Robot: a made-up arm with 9 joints.
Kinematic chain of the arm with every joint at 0, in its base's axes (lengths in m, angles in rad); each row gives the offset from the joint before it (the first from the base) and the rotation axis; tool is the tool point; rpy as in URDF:
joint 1: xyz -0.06 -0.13 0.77 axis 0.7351 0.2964 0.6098
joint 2: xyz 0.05 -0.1 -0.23 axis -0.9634 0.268 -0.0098
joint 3: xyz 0.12 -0.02 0 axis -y
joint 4: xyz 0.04 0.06 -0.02 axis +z
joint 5: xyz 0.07 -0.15 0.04 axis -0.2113 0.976 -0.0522
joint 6: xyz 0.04 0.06 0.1 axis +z
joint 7: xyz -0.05 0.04 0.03 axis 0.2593 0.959 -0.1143
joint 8: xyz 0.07 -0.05 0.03 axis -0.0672 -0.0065 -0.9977
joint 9: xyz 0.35 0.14 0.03 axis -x
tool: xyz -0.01 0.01 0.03 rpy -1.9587 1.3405 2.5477
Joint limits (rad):
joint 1: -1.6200..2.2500
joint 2: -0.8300..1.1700
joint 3: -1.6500..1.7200
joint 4: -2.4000..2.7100
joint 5: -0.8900..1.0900
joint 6: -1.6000..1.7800
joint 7: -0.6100..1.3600
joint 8: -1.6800..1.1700
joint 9: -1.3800..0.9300
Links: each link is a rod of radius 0.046 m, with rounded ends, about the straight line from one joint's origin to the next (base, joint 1, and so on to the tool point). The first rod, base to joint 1, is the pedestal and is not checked.
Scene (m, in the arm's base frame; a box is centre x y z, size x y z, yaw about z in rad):
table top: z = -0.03
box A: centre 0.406 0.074 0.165 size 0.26 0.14 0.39 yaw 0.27
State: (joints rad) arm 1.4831 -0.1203 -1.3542 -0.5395 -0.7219 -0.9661 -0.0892 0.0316 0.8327
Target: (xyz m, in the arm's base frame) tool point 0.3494 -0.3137 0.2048
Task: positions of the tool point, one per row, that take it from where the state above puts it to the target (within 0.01 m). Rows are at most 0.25 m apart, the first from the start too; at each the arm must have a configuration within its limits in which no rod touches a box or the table.
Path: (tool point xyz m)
1: 0.2145 0.3050 0.1886
2: 0.0893 0.1922 0.1200
3: -0.0306 0.0744 0.1282
4: -0.1292 -0.0247 0.1978
5: 0.0233 -0.0849 0.1307
6: 0.1920 -0.1873 0.1265
7: 0.3494 -0.3137 0.2048

